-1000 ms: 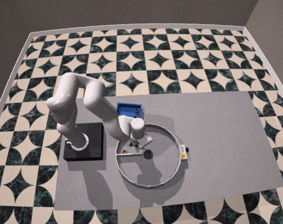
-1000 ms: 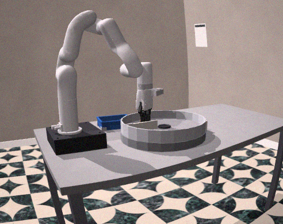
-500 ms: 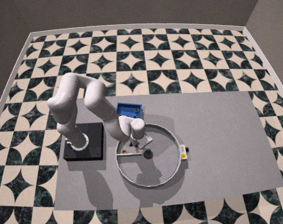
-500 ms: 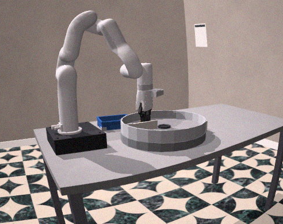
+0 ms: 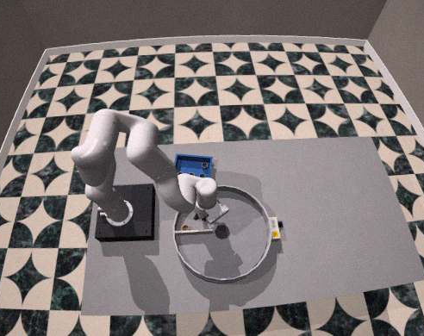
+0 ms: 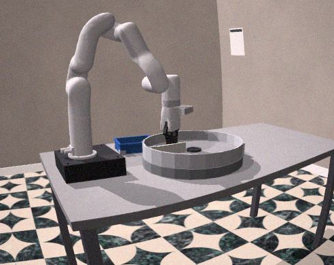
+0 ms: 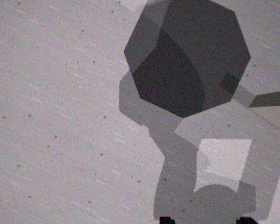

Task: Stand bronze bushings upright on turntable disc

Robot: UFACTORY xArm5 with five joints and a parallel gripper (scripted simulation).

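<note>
Now: hand 260 mm to the right of the blue crate, 60 mm past it and 60 mm above it. The rest, counted from my hand: turntable: 80 mm to the right, 60 mm ahead, 30 mm below.
</note>
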